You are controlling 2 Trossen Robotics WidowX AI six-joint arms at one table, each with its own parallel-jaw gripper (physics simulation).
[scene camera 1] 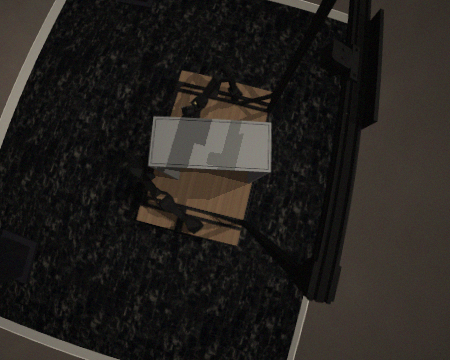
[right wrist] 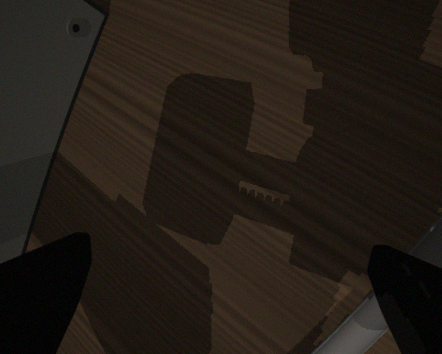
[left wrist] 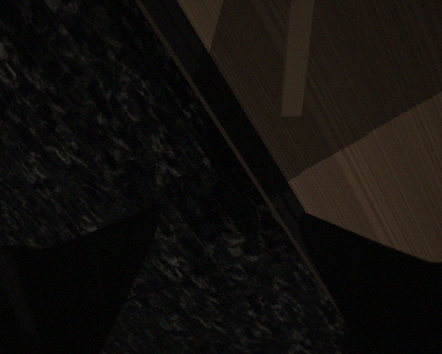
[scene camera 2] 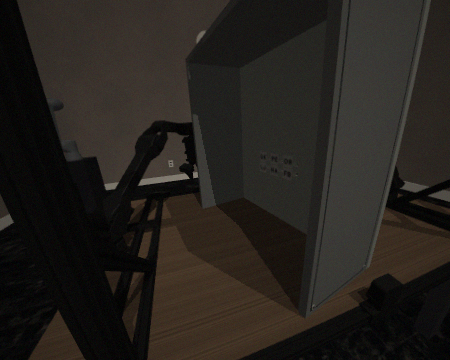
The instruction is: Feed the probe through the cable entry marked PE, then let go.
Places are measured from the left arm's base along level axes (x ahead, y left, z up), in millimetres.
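Where they show: left gripper, fingertip midpoint: (left wrist: 229, 217) (scene camera 2: 196, 175); right gripper, fingertip midpoint: (right wrist: 234, 254); left arm's base, origin of the base link: (scene camera 1: 197, 225); right arm's base, origin of the base link: (scene camera 1: 235, 97).
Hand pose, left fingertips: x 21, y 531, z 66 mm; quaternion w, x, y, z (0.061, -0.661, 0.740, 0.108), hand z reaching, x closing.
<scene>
Things, the pixels of their centre, and the offset from my left fingertips. "pt": a spot on its surface instead. Level surfaces: height alone.
- tall grey cabinet, body centre: (scene camera 2: 261, 143) (scene camera 1: 213, 157) dz +196, dx +361, dy -313 mm
- wooden table, its level: dz -85 mm
- round entry hole, surface spot: (right wrist: 75, 27) pt dz -66, dx +279, dy -53 mm
- grey probe, body centre: (right wrist: 387, 302) dz -76, dx +456, dy +20 mm
- pale strip, body centre: (left wrist: 294, 66) dz -73, dx +87, dy -40 mm
A tall grey cabinet (scene camera 1: 209, 143) (scene camera 2: 359, 143) (right wrist: 61, 70) stands open-fronted on the wooden table (scene camera 1: 206, 193) (scene camera 2: 206, 268). Its inner back wall carries small labels, among them PE (scene camera 2: 274, 158). In the right wrist view one round entry hole (right wrist: 75, 27) shows in the cabinet wall; I cannot read its label. The grey probe (right wrist: 353, 331) lies on the table close to the right fingertip. My right gripper (right wrist: 234, 254) (scene camera 1: 193, 107) is open and empty above the table behind the cabinet. My left gripper (scene camera 1: 139, 168) (scene camera 2: 189, 169) is open and empty beside the cabinet's side wall, near the table edge.
Black frame rails (scene camera 1: 223, 94) (scene camera 2: 148, 250) cross the table at both ends. A dark gantry post (scene camera 1: 348, 161) stands at the right. Dark carpet (scene camera 1: 98, 268) (left wrist: 132, 140) surrounds the table. A pale strip (left wrist: 295, 70) shows on the table in the left wrist view.
</scene>
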